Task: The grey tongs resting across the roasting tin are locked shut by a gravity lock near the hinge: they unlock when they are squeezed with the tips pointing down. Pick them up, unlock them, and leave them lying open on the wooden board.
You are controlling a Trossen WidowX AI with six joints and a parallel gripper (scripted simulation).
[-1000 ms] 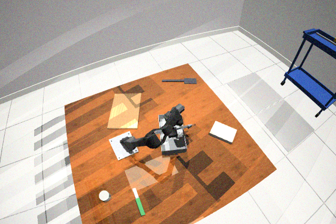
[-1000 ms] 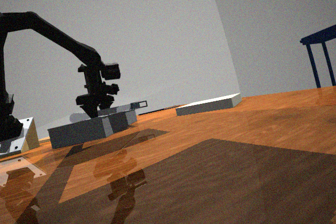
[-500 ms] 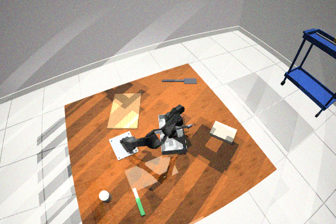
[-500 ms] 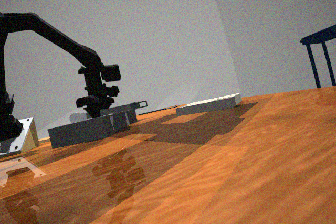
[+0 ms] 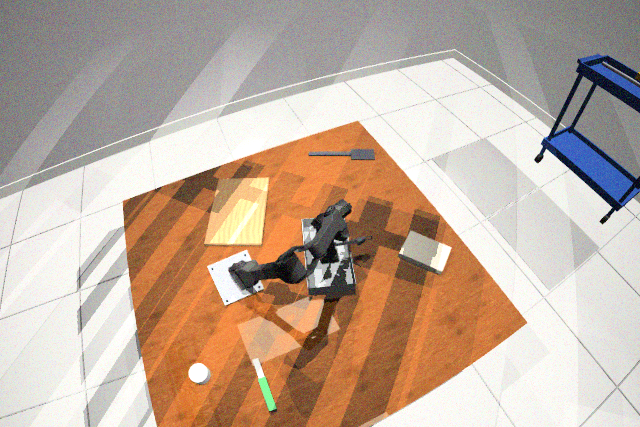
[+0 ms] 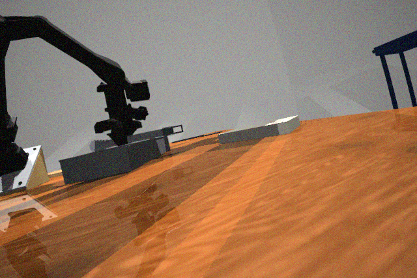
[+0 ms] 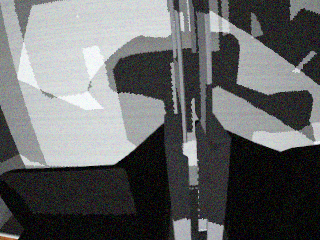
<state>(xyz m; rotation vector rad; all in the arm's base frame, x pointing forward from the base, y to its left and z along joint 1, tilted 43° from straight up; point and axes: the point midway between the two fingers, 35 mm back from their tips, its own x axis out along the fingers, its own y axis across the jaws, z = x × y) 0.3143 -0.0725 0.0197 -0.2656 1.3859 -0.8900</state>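
Right now my gripper tip is 10 mm to the left of the roasting tin. From my gripper tip the other things lie so: wooden board 190 mm behind, 390 mm to the left, 20 mm below; then dark spatula 390 mm ahead, 420 mm to the left, 30 mm below; then white block 320 mm ahead, 220 mm to the right, 20 mm below.
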